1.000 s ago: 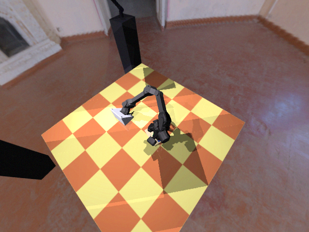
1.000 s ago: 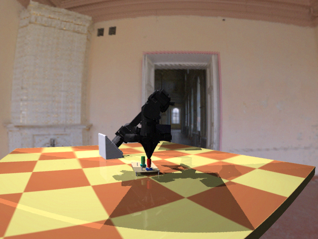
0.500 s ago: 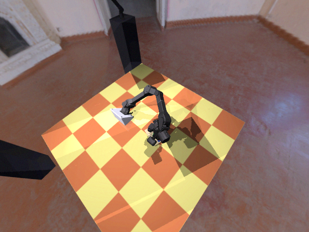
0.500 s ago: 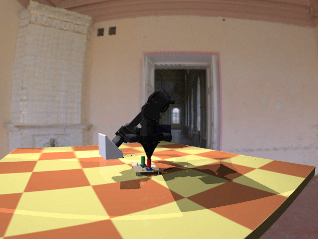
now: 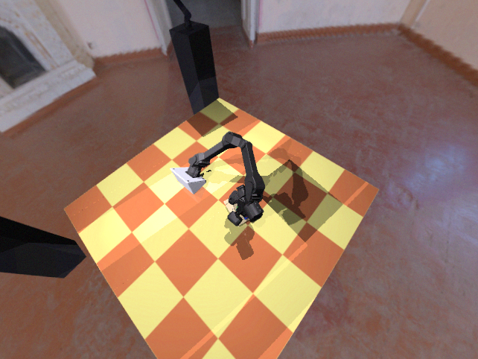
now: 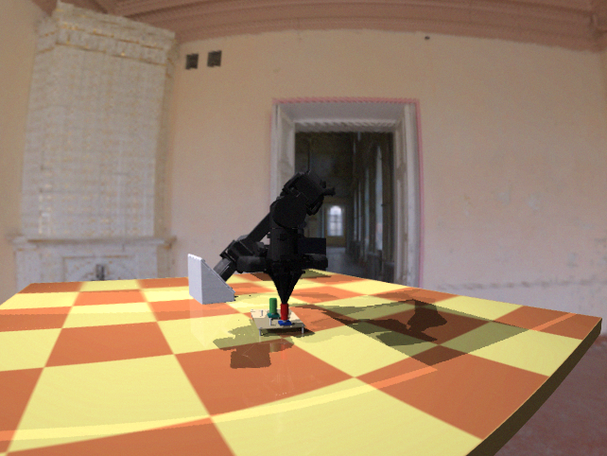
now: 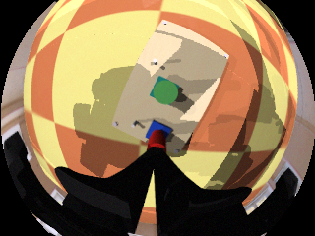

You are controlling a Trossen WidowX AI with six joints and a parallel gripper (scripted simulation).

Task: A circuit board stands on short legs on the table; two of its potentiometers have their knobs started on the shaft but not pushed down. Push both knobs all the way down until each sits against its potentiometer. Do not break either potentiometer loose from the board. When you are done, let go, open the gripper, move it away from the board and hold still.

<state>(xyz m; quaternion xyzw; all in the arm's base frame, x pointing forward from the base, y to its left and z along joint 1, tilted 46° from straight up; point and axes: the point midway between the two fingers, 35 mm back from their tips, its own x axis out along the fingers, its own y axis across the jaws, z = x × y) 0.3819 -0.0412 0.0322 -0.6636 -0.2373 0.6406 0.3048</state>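
My gripper tip is 2 cm above the red knob. Also, from my gripper tip: green knob: 5 cm behind, 2 cm below.
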